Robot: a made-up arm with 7 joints.
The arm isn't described. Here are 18 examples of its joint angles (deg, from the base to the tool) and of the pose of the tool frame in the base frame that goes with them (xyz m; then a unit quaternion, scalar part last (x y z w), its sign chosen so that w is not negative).
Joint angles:
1: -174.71 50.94 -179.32 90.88 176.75 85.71 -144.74
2: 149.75 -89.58 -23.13 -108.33 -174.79 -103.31 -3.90
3: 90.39 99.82 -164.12 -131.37 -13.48 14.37 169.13
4: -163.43 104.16 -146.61 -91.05 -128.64 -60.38 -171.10
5: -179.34 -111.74 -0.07 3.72 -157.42 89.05 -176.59
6: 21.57 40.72 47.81 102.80 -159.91 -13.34 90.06
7: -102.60 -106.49 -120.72 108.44 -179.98 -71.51 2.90
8: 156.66 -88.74 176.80 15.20 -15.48 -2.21 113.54
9: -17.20 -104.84 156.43 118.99 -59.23 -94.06 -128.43
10: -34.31 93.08 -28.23 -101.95 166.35 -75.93 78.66
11: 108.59 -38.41 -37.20 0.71 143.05 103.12 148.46
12: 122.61 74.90 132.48 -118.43 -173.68 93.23 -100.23
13: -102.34 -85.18 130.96 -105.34 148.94 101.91 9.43
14: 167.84 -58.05 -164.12 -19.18 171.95 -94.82 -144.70
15: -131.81 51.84 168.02 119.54 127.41 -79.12 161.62
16: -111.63 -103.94 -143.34 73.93 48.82 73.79 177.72
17: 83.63 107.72 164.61 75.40 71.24 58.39 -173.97
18: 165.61 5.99 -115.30 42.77 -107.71 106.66 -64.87
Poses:
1: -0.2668 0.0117 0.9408 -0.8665 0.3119 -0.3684 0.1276
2: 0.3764 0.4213 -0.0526 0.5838 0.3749 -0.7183 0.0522
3: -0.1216 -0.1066 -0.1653 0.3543 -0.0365 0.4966 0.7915
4: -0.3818 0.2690 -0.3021 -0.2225 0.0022 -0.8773 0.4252
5: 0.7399 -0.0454 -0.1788 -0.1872 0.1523 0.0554 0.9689
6: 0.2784 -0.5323 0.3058 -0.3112 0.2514 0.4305 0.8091
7: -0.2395 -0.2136 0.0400 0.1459 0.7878 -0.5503 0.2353
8: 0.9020 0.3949 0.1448 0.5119 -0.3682 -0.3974 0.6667
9: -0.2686 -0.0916 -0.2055 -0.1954 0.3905 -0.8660 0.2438
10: 0.5785 0.1681 0.5996 -0.1183 -0.8409 0.3542 0.3917
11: 0.0026 0.5510 0.8598 0.5274 0.2311 0.5594 0.5962
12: 0.0103 -0.2601 0.1494 0.6763 -0.2519 0.1812 0.6681
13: -0.1923 -0.3066 0.3810 0.3451 0.1480 -0.1576 0.9133
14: 0.7293 0.1692 0.6705 0.3663 -0.1513 -0.8358 0.3800
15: 0.1313 0.1292 0.5842 -0.3139 -0.3142 0.8082 0.3867
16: -0.1580 -0.5151 -0.1099 -0.1054 0.7679 -0.1808 0.6055
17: 0.0846 -0.6592 0.5200 0.2571 -0.9059 -0.1109 0.3177
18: 0.1357 -0.0531 1.0094 -0.0977 -0.7198 0.6523 0.2165
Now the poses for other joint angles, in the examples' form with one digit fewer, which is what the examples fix.
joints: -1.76 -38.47 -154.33 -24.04 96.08 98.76 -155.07
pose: -0.321 0.068 0.990 0.189 -0.731 0.494 0.431
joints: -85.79 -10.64 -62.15 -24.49 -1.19 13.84 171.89
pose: 0.156 -0.260 1.187 -0.969 0.188 0.097 0.127
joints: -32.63 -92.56 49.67 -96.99 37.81 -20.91 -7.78
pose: -0.510 0.123 -0.067 0.194 0.516 -0.746 0.375
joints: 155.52 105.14 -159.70 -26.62 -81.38 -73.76 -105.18
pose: -0.639 -0.374 -0.199 -0.446 0.058 0.442 0.776
